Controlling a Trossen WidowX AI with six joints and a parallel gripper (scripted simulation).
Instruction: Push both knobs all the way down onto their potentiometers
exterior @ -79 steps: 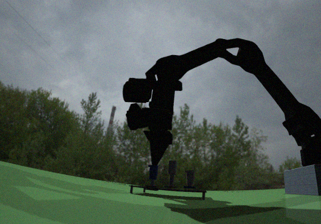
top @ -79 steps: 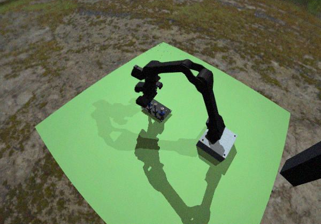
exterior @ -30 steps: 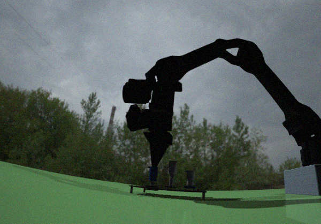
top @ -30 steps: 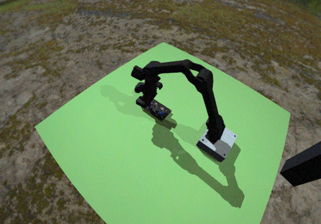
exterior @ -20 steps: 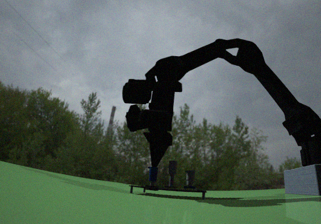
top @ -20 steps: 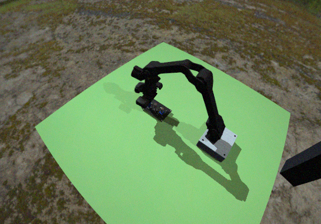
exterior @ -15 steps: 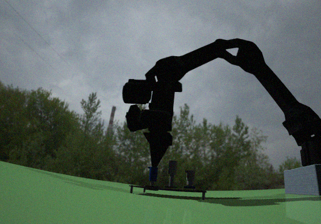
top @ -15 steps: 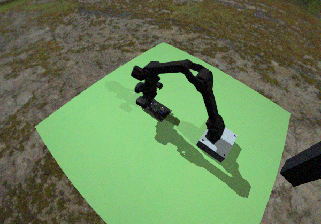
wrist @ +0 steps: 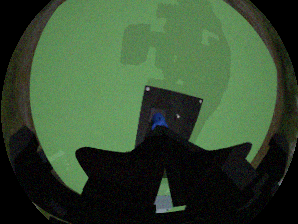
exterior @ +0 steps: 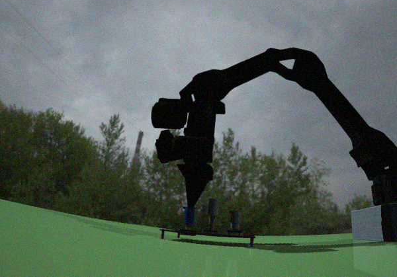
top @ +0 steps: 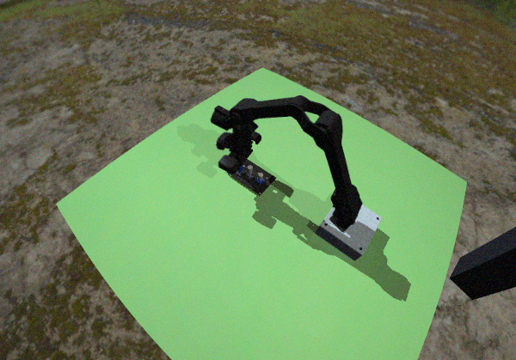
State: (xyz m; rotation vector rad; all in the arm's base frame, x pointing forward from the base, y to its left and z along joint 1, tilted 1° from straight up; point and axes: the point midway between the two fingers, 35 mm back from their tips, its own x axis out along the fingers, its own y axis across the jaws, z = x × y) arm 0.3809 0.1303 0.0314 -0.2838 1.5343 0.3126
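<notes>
Now: the blue knob 1 cm below my gripper tip. Also, from my gripper tip: grey knob (7 cm behind, 3 cm to the right, 2 cm below).
</notes>
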